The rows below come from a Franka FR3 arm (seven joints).
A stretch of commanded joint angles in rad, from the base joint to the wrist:
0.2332 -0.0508 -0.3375 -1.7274 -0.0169 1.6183 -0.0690
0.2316 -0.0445 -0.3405 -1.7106 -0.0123 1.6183 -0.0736
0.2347 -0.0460 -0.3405 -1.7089 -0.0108 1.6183 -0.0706
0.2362 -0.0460 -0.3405 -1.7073 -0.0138 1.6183 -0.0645
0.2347 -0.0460 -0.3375 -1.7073 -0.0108 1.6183 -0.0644
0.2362 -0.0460 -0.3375 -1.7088 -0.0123 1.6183 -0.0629
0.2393 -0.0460 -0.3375 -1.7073 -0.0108 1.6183 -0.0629
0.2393 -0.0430 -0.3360 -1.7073 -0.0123 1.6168 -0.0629
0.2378 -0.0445 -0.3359 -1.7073 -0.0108 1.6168 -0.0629
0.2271 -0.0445 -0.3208 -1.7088 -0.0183 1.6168 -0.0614
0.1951 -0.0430 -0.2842 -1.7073 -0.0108 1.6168 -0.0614
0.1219 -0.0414 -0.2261 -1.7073 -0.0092 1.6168 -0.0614
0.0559 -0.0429 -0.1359 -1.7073 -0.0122 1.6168 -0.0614
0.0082 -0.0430 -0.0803 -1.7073 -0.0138 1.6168 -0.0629
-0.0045 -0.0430 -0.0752 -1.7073 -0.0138 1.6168 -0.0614
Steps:
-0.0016 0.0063 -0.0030 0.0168 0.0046 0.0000 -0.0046
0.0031 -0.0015 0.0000 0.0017 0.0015 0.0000 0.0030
0.0015 0.0000 0.0000 0.0016 -0.0030 0.0000 0.0061
-0.0015 0.0000 0.0030 0.0000 0.0030 0.0000 0.0001
0.0015 0.0000 0.0000 -0.0015 -0.0015 0.0000 0.0015
0.0031 0.0000 0.0000 0.0015 0.0015 0.0000 0.0000
0.0000 0.0030 0.0015 0.0000 -0.0015 -0.0015 0.0000
-0.0015 -0.0015 0.0001 0.0000 0.0015 0.0000 0.0000
-0.0107 0.0000 0.0151 -0.0015 -0.0075 0.0000 0.0015
-0.0320 0.0015 0.0366 0.0015 0.0075 0.0000 0.0000
-0.0732 0.0016 0.0581 0.0000 0.0016 0.0000 0.0000
-0.0660 -0.0015 0.0902 0.0000 -0.0030 0.0000 0.0000
-0.0477 -0.0001 0.0556 0.0000 -0.0016 0.0000 -0.0015
-0.0127 0.0000 0.0051 0.0000 0.0000 0.0000 0.0015

